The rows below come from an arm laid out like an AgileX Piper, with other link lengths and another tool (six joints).
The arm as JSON. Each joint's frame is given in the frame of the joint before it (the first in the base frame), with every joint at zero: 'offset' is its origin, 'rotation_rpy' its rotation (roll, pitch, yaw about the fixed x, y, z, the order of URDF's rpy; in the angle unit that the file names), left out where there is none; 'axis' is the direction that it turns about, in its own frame. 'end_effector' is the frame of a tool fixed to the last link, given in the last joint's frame.
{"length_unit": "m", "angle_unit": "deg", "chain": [
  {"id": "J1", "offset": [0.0, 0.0, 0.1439], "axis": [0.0, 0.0, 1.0]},
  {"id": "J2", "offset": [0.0, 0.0, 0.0], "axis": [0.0, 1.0, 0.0]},
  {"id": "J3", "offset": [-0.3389, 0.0, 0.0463], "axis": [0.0, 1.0, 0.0]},
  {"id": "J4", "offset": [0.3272, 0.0, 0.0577], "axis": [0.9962, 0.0, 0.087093]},
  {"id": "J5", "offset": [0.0, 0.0, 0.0], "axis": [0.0, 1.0, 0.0]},
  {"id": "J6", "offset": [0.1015, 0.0, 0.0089], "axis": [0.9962, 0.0, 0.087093]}
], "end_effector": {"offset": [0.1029, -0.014, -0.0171], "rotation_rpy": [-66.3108, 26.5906, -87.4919]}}
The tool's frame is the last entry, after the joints.
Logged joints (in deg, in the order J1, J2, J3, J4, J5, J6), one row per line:
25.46, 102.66, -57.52, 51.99, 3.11, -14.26
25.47, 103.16, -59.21, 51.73, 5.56, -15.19
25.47, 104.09, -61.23, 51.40, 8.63, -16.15
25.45, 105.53, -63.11, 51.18, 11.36, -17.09
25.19, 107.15, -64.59, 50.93, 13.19, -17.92
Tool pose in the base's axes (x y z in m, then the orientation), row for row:
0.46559, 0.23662, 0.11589, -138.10, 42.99, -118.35
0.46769, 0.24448, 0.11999, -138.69, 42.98, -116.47
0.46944, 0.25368, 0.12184, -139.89, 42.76, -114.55
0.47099, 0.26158, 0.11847, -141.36, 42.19, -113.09
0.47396, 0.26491, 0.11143, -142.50, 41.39, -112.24
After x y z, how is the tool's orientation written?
As angles about the fixed x, y, z axes (roll, pitch, yaw), in degrees.
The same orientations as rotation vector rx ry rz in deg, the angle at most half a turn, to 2 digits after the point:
-46.84, 114.48, -15.53
-49.06, 113.78, -13.88
-51.84, 113.28, -11.77
-54.60, 113.18, -9.94
-56.71, 113.39, -8.96

